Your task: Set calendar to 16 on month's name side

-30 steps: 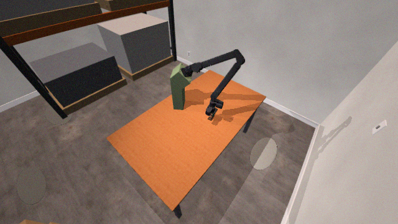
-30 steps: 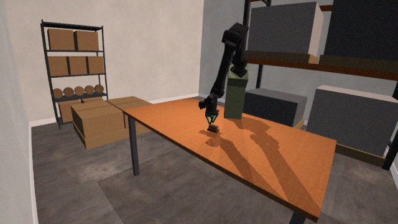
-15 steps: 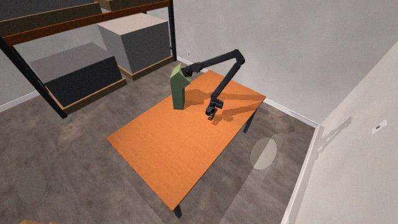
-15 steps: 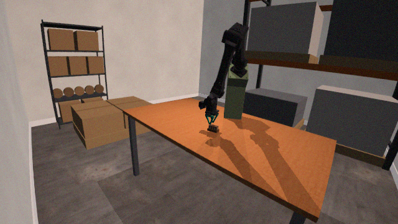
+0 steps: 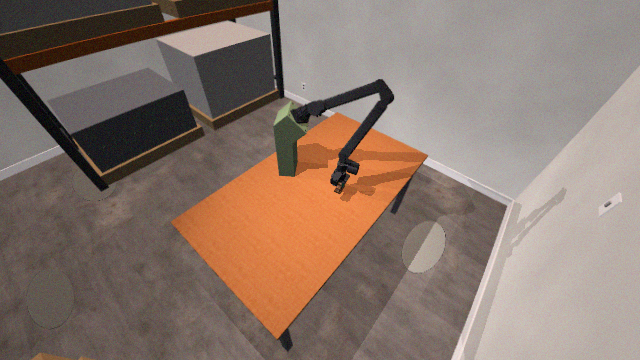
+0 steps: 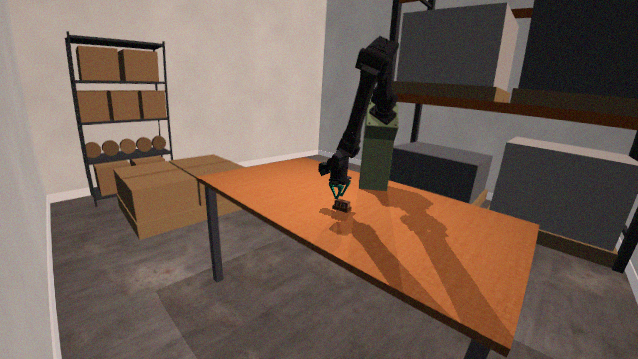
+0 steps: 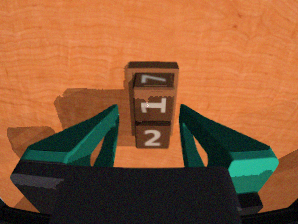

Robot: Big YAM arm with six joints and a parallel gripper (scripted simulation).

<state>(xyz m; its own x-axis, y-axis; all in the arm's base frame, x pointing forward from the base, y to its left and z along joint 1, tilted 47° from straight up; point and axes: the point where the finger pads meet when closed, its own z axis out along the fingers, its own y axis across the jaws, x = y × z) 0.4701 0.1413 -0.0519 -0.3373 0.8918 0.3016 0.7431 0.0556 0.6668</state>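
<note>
Now: hand 4 cm above the brown calendar cube. Round my hand: dark calendar tray: 1 cm behind, 2 cm to the left, 5 cm below.
</note>
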